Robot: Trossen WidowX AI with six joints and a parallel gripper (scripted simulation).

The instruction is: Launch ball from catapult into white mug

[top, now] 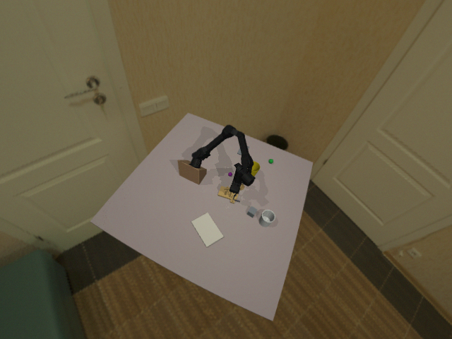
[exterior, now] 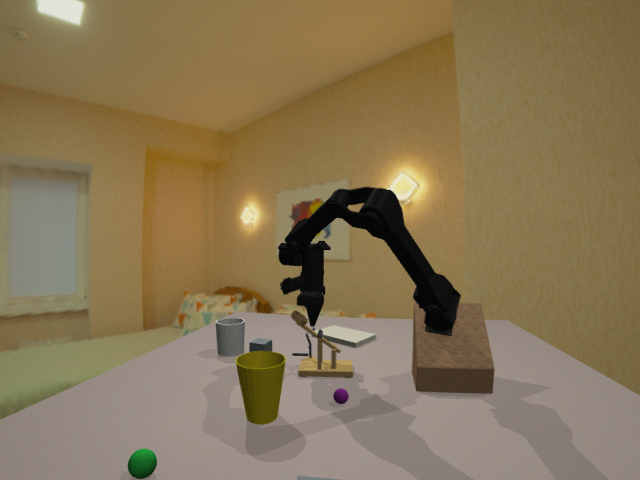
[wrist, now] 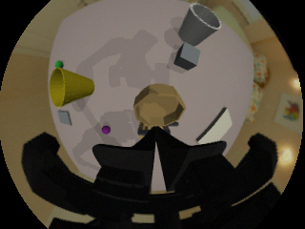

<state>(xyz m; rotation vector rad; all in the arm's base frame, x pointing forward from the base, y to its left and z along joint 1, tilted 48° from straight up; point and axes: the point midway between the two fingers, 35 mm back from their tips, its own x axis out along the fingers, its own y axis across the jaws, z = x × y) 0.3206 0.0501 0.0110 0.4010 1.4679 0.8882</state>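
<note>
Right now the wooden catapult is 5 cm below my gripper tip and 2 cm to the right of it. Round my gripper tip: purple ball: 14 cm to the left, 12 cm behind, 11 cm below; then yellow cup: 25 cm to the left, 9 cm below, 2 cm ahead; then small grey cube: 18 cm ahead, 10 cm below, 5 cm to the right.
</note>
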